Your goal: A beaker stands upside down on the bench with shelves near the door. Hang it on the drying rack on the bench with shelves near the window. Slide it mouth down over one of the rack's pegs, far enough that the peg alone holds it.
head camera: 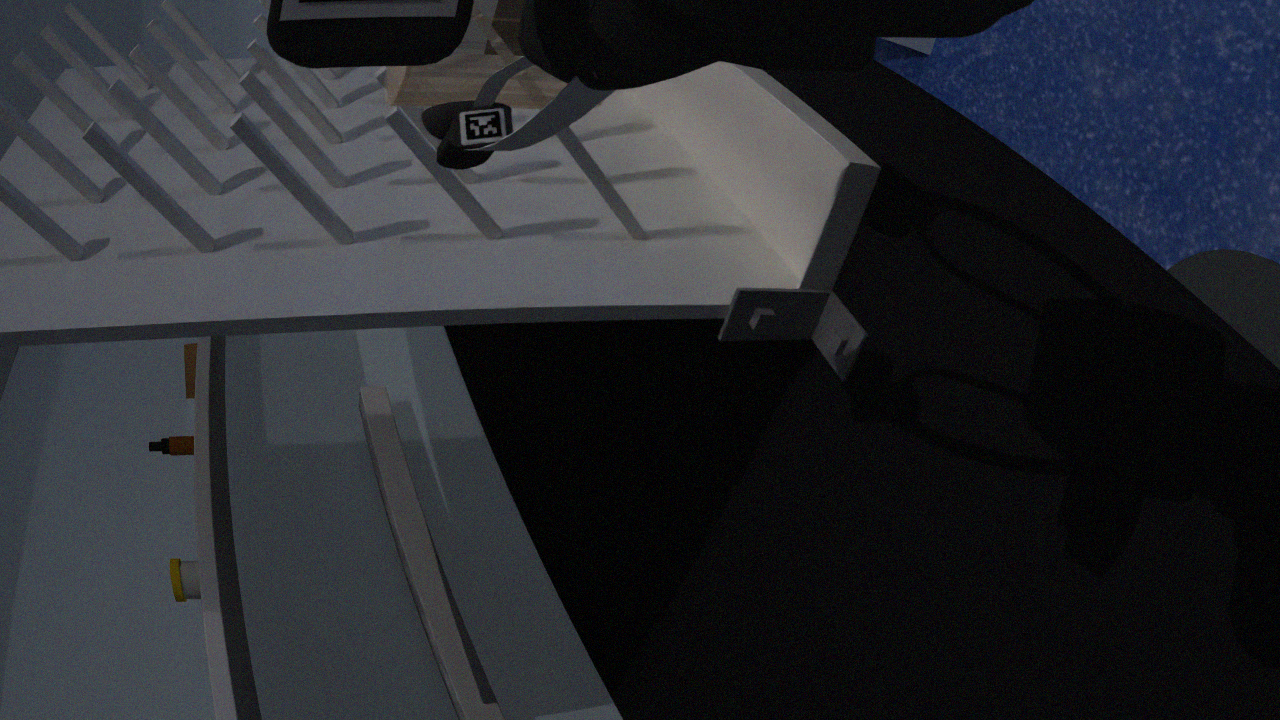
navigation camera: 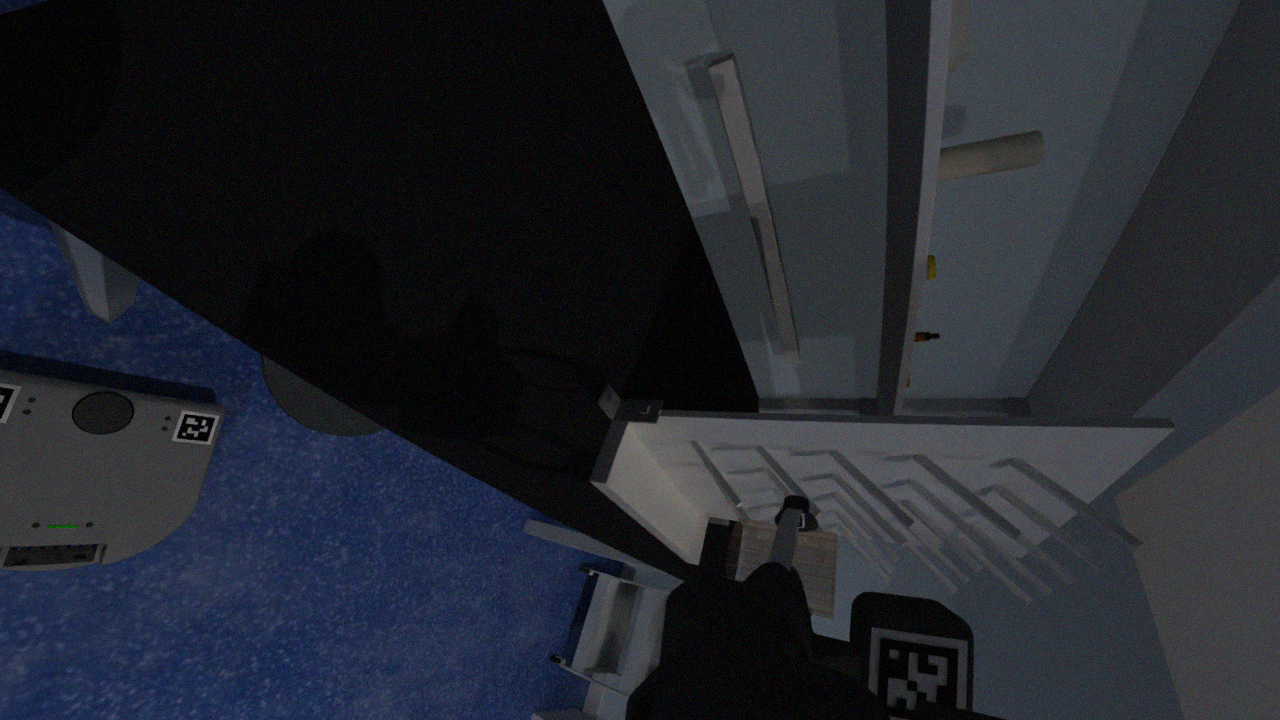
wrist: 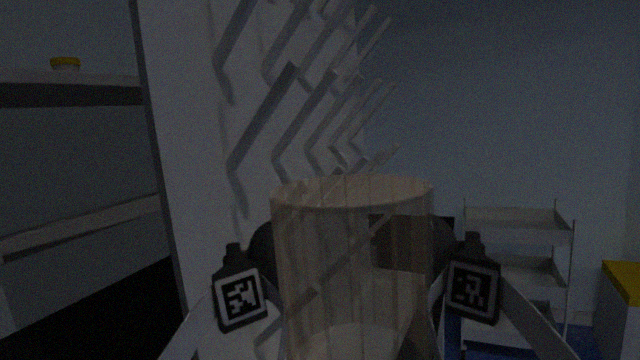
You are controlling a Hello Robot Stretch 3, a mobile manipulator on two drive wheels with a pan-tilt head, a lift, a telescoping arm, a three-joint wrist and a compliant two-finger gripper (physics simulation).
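The beaker is a see-through cylinder with a wood-like striped tint. My gripper is shut on it, with a finger pad on either side. One fingertip shows beside the beaker in the head and navigation views; the other is hidden there. The beaker stands upright in the wrist view, close to the white drying rack and its lower pegs. A slanted peg shows through the beaker; I cannot tell whether it is inside or behind.
Shelves beside the rack hold a yellow-capped jar and a small brown bottle. The rack's lower ledge juts out over the black bench top. A cart stands beyond.
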